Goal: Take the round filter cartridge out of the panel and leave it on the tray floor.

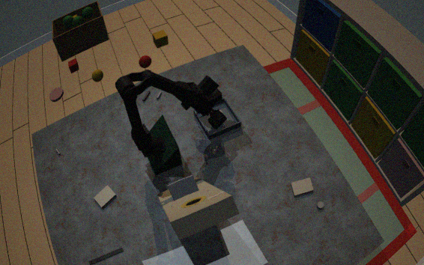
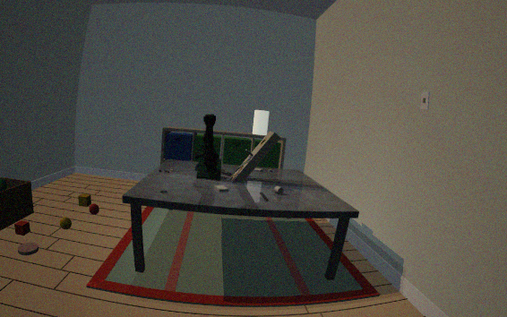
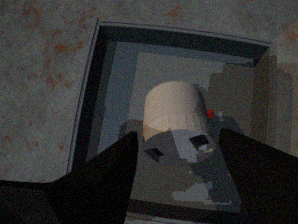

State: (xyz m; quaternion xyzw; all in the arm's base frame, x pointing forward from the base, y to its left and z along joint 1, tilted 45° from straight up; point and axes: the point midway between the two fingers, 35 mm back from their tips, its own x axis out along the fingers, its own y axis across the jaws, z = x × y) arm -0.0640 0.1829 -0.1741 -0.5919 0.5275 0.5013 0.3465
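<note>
My gripper tip is 10 mm above the round filter cartridge. From my gripper tip the other things lie so: grey tray (10 mm to the left, 40 mm below).
</note>
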